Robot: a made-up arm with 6 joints. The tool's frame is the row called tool.
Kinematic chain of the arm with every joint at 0, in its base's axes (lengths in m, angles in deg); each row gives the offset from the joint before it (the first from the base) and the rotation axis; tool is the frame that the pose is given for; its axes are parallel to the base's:
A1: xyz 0 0 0.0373 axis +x
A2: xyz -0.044 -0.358 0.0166 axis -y
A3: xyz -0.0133 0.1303 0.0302 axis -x
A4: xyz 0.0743 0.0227 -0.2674 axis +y
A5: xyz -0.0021 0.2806 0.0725 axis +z
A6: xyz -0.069 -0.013 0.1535 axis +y
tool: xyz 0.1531 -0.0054 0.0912
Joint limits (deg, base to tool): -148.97..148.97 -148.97..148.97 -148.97..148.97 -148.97..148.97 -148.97..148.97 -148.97..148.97
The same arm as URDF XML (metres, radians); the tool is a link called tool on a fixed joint. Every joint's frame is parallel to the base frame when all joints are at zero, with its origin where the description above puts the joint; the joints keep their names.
<robot name="arm">
  <link name="base"/>
  <link name="link1"/>
  <link name="link2"/>
  <link name="link3"/>
  <link name="link4"/>
  <link name="link5"/>
  <link name="link6"/>
  <link name="tool"/>
  <joint name="A1" type="revolute">
    <parent link="base"/>
    <child link="link1"/>
    <origin xyz="0 0 0.0373" rpy="0 0 0"/>
    <axis xyz="1 0 0"/>
    <limit lower="-2.6" upper="2.6"/>
  </joint>
  <joint name="A2" type="revolute">
    <parent link="link1"/>
    <child link="link2"/>
    <origin xyz="-0.044 -0.358 0.0166" rpy="0 0 0"/>
    <axis xyz="0 -1 0"/>
    <limit lower="-2.6" upper="2.6"/>
  </joint>
  <joint name="A3" type="revolute">
    <parent link="link2"/>
    <child link="link3"/>
    <origin xyz="-0.0133 0.1303 0.0302" rpy="0 0 0"/>
    <axis xyz="-1 0 0"/>
    <limit lower="-2.6" upper="2.6"/>
  </joint>
  <joint name="A4" type="revolute">
    <parent link="link3"/>
    <child link="link4"/>
    <origin xyz="0.0743 0.0227 -0.2674" rpy="0 0 0"/>
    <axis xyz="0 1 0"/>
    <limit lower="-2.6" upper="2.6"/>
  </joint>
  <joint name="A5" type="revolute">
    <parent link="link4"/>
    <child link="link5"/>
    <origin xyz="-0.0021 0.2806 0.0725" rpy="0 0 0"/>
    <axis xyz="0 0 1"/>
    <limit lower="-2.6" upper="2.6"/>
  </joint>
  <joint name="A6" type="revolute">
    <parent link="link5"/>
    <child link="link6"/>
    <origin xyz="-0.069 -0.013 0.1535" rpy="0 0 0"/>
    <axis xyz="0 1 0"/>
    <limit lower="-2.6" upper="2.6"/>
  </joint>
  <joint name="tool_joint" type="fixed">
    <parent link="link6"/>
    <child link="tool"/>
    <origin xyz="0.1531 -0.0054 0.0912" rpy="0 0 0"/>
  </joint>
</robot>

